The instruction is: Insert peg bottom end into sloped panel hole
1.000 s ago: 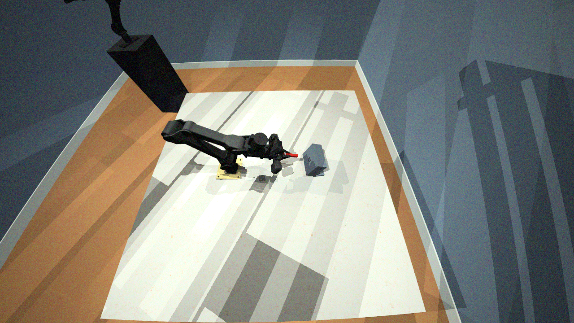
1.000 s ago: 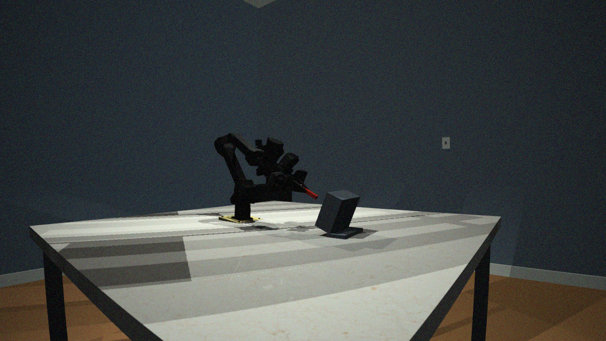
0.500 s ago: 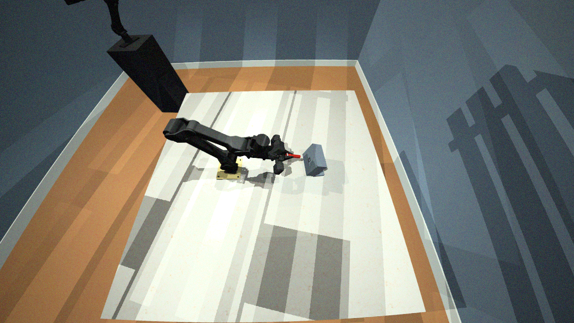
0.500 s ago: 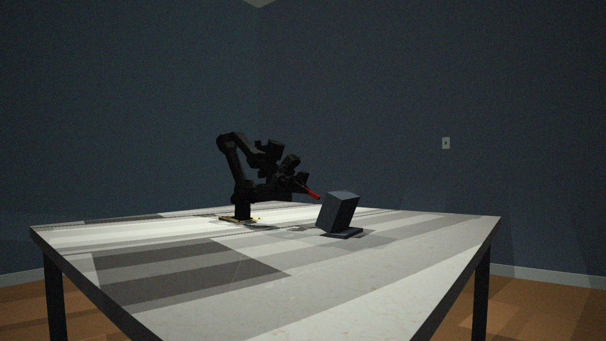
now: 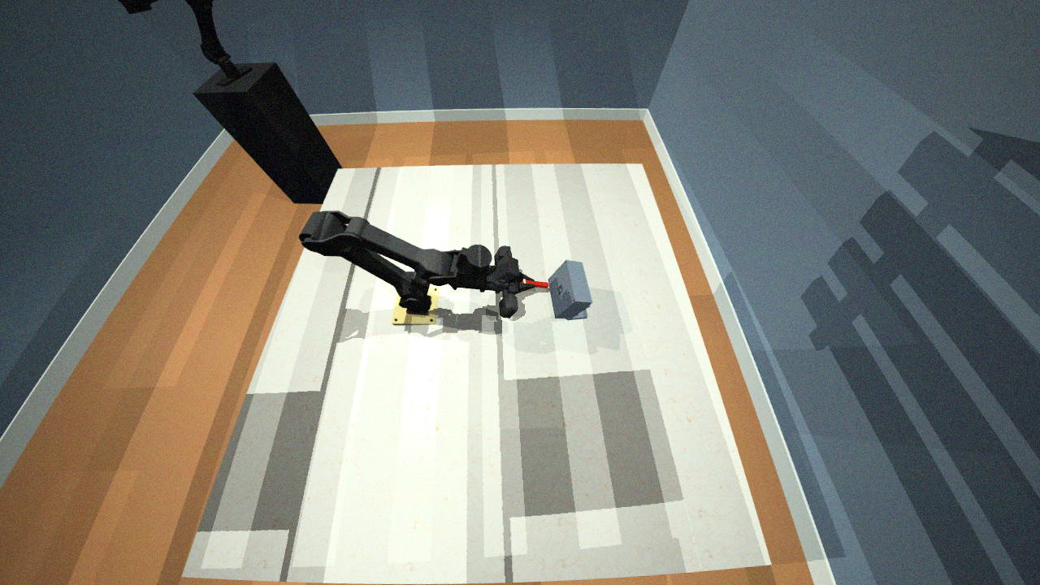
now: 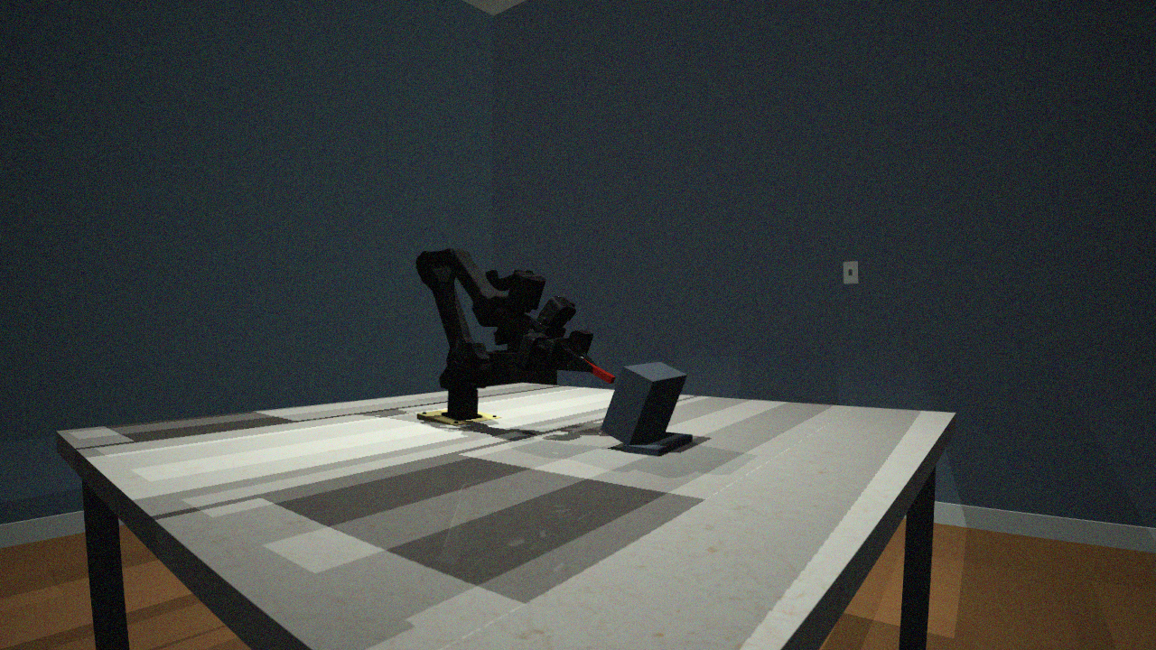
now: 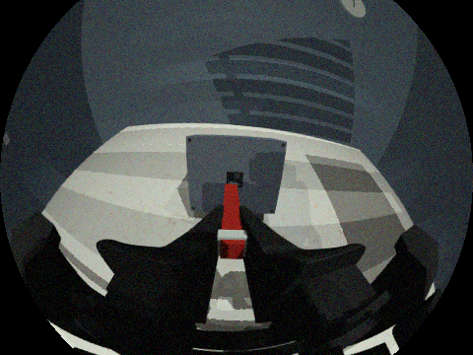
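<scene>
My gripper tip is 10 cm short of the sloped panel, 1 cm to the right of it and 5 cm above it. Round my gripper tip: red peg 1 cm behind, 1 cm above.
</scene>
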